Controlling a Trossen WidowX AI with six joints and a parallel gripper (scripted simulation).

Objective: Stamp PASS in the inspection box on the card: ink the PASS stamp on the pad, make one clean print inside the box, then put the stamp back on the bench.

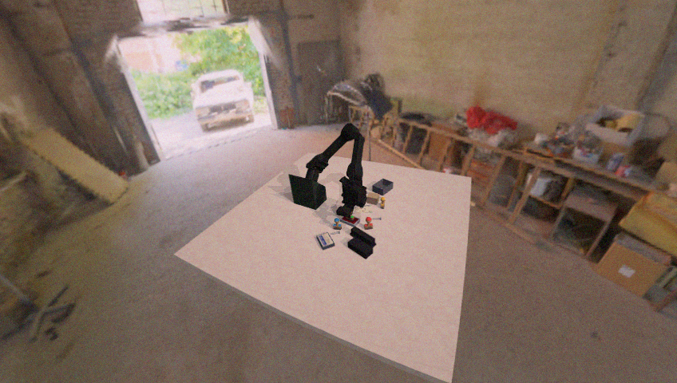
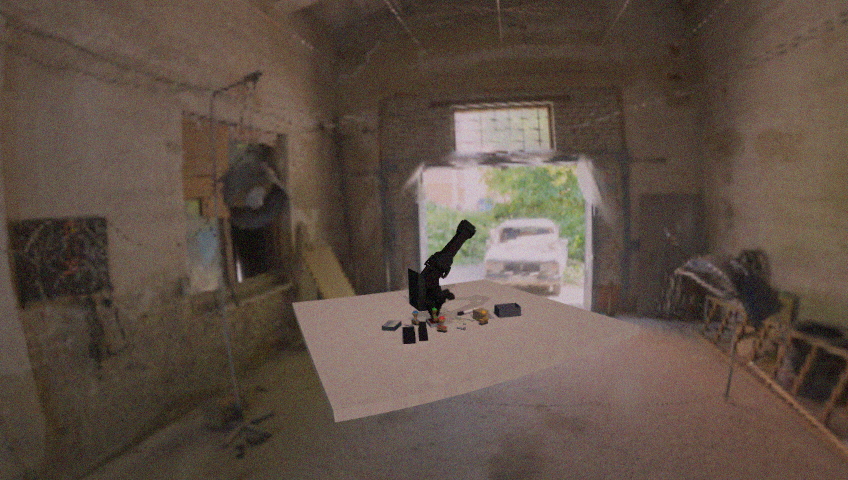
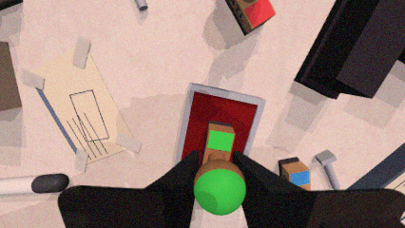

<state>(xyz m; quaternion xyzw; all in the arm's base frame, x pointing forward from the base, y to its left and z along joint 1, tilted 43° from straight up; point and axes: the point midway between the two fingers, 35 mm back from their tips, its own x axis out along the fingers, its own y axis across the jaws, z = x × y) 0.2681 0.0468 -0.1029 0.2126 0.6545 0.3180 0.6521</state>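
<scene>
The green-knobbed stamp is right at my gripper tip. Round my gripper tip: red-knobbed stamp (110 mm ahead, 10 mm below); then blue-knobbed stamp (80 mm to the right, 30 mm behind, 20 mm below); then red ink pad (30 mm below).
</scene>
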